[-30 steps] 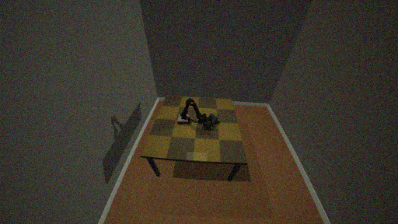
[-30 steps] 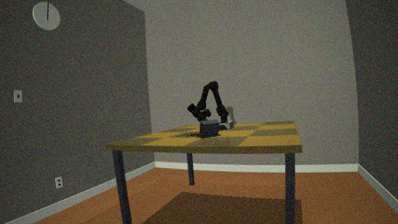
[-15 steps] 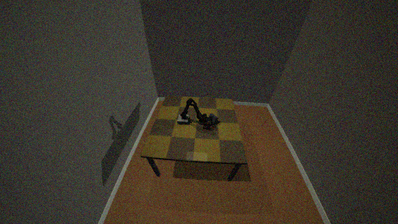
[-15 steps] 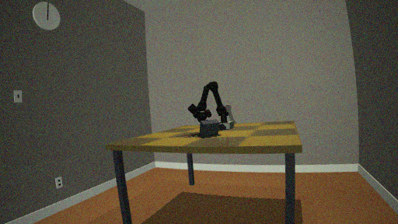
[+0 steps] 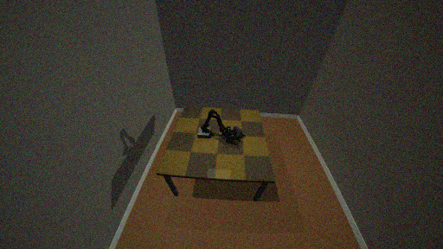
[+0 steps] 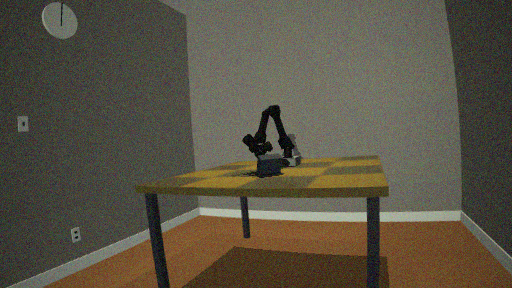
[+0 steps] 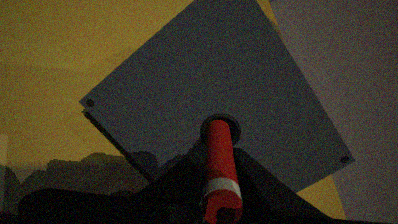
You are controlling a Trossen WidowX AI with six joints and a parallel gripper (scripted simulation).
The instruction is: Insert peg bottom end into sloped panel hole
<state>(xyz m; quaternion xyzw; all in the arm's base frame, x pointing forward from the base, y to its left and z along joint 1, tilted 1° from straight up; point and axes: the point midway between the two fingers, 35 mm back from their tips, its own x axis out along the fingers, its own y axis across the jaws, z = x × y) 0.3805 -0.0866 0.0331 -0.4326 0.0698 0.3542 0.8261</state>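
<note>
Right now the dark grey sloped panel is 40 mm ahead of my gripper tip, 30 mm to the left of it and 20 mm below it. Round my gripper tip: round red peg 10 mm to the right, 10 mm behind, 10 mm above.
</note>
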